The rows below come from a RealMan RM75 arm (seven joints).
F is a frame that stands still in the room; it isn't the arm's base.
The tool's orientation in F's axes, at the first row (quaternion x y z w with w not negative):
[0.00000 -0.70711 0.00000 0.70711]
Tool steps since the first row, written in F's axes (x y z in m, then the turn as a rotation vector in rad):
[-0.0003 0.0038 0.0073 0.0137 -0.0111 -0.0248]
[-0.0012 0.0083 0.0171 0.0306 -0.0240 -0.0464]
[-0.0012 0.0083 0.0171 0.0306 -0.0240 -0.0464]
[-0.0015 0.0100 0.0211 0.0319 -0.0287 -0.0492]
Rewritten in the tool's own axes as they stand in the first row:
[0.0073 0.0038 0.0003 -0.0248 -0.0111 -0.0137]
[0.0171 0.0083 0.0012 -0.0464 -0.0240 -0.0306]
[0.0171 0.0083 0.0012 -0.0464 -0.0240 -0.0306]
[0.0211 0.0100 0.0015 -0.0492 -0.0287 -0.0319]

